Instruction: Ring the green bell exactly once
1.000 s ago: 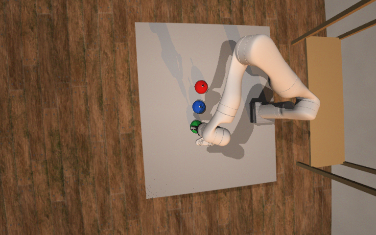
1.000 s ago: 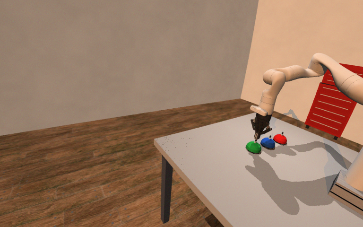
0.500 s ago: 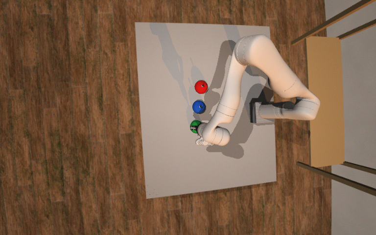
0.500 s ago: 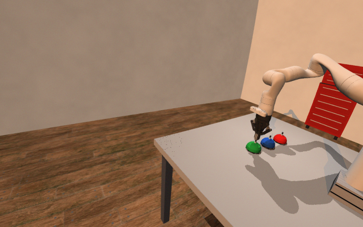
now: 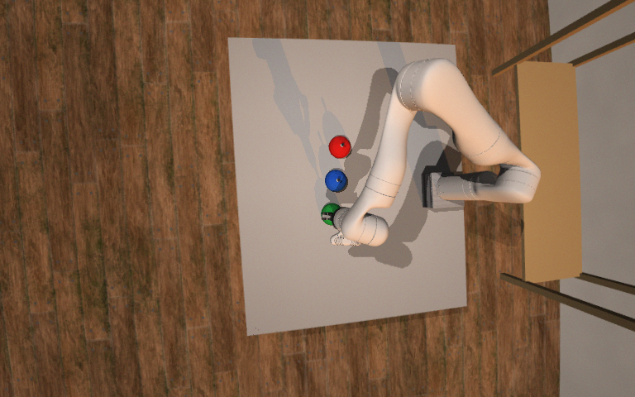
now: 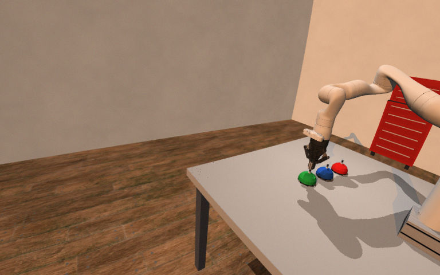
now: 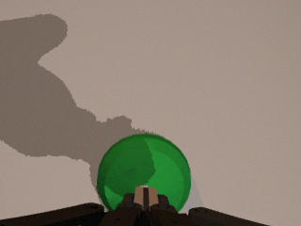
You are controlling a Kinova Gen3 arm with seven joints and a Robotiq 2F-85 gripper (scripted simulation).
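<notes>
Right now my hand is 40 mm above the green bell. Round my hand: blue bell (50 mm behind, 120 mm to the right, 40 mm below); red bell (90 mm behind, 240 mm to the right, 40 mm below).
</notes>
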